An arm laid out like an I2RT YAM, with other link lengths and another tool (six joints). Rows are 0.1 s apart.
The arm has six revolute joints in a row. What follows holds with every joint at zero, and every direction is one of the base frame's. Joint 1 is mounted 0.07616 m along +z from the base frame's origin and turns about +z. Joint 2 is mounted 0.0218 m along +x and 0.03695 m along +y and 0.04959 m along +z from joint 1 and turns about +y. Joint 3 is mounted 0.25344 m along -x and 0.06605 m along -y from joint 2 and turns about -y. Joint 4 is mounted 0.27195 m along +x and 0.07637 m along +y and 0.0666 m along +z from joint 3 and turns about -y. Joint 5 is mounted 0.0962 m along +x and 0.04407 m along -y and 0.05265 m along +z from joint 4 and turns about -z. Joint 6 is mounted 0.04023 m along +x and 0.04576 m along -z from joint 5 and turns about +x. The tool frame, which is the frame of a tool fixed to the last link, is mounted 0.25 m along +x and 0.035 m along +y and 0.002 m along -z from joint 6; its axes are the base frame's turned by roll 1.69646, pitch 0.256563 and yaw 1.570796 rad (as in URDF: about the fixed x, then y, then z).
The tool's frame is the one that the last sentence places.
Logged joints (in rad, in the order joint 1, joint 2, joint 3, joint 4, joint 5, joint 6), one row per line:
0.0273 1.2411 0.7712 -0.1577 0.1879 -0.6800
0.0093 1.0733 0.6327 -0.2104 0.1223 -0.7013
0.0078 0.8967 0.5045 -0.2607 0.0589 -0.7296
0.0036 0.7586 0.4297 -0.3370 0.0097 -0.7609
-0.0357 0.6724 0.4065 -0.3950 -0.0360 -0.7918
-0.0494 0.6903 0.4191 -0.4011 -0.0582 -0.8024
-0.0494 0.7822 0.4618 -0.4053 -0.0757 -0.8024
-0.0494 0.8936 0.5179 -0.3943 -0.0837 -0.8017
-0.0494 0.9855 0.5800 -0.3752 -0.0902 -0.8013
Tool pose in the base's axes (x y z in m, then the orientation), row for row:
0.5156 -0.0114 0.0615 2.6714 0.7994 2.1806
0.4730 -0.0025 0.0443 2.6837 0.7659 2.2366
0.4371 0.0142 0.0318 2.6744 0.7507 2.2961
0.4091 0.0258 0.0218 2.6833 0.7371 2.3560
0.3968 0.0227 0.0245 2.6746 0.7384 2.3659
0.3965 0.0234 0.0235 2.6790 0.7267 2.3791
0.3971 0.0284 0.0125 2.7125 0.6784 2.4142
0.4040 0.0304 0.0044 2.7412 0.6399 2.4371
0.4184 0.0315 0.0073 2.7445 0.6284 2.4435
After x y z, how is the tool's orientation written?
As angles about the fixed x, y, z axes (roll, pitch, yaw), in radians.
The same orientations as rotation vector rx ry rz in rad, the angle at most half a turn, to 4 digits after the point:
0.8308 2.0821 0.0382
0.7991 2.1300 0.0758
0.7389 2.1626 0.1259
0.6868 2.1971 0.1551
0.6705 2.1979 0.1689
0.6648 2.2122 0.1774
0.6694 2.2684 0.1842
0.6779 2.3127 0.1831
0.6779 2.3247 0.1883

